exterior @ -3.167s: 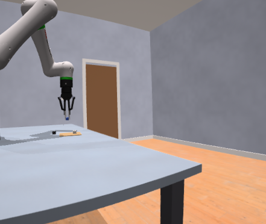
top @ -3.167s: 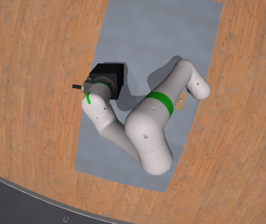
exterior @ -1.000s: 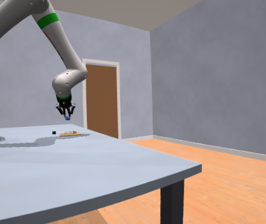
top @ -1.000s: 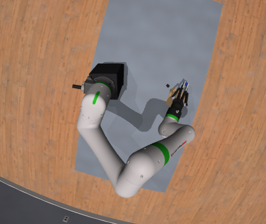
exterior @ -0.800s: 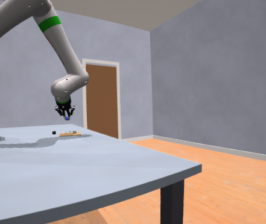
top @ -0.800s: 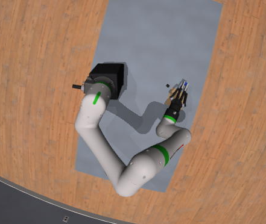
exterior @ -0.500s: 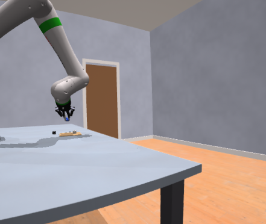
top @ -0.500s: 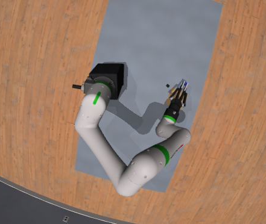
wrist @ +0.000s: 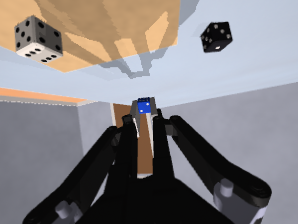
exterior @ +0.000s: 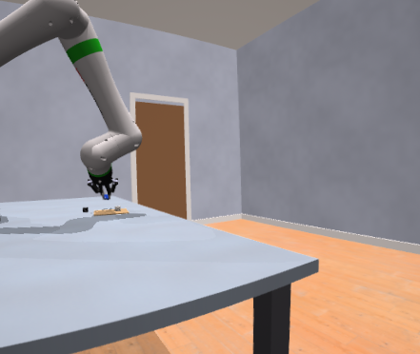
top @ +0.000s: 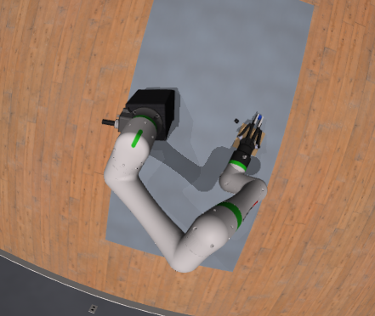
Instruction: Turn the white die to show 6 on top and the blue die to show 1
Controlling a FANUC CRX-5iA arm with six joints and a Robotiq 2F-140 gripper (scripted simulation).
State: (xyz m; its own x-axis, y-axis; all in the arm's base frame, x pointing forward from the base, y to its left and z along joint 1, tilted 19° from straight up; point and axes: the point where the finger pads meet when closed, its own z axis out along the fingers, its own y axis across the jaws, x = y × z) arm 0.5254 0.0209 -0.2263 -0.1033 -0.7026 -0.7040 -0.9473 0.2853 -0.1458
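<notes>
The tan mat is 11 cm to the right of my hand, 7 cm below it and 1 cm behind it. The rest, counted from my hand: blue die: 2 cm to the left, 2 cm below, 1 cm ahead; then black die: 10 cm behind, 6 cm below, 3 cm to the right; then white die: 12 cm to the right, 6 cm below, 2 cm ahead.
</notes>
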